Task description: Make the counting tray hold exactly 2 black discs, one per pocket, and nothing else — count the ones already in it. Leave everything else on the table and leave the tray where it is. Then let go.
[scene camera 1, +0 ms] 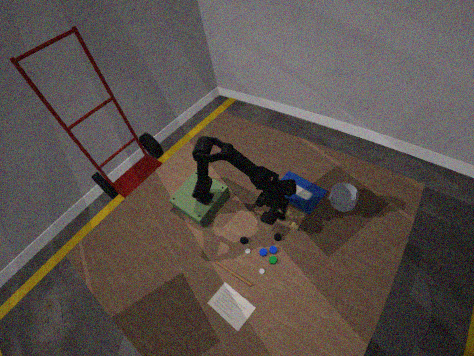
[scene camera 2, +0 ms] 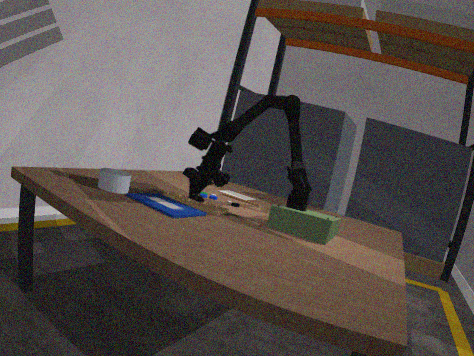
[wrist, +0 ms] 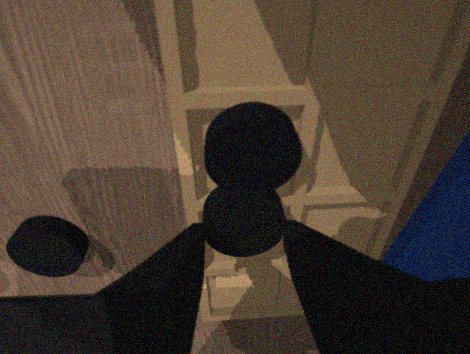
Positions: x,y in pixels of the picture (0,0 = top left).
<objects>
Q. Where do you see a counting tray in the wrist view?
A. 364,92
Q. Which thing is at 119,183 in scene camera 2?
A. A grey cup.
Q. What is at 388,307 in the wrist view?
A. The gripper.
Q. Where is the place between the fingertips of the gripper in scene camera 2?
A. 192,195
</objects>
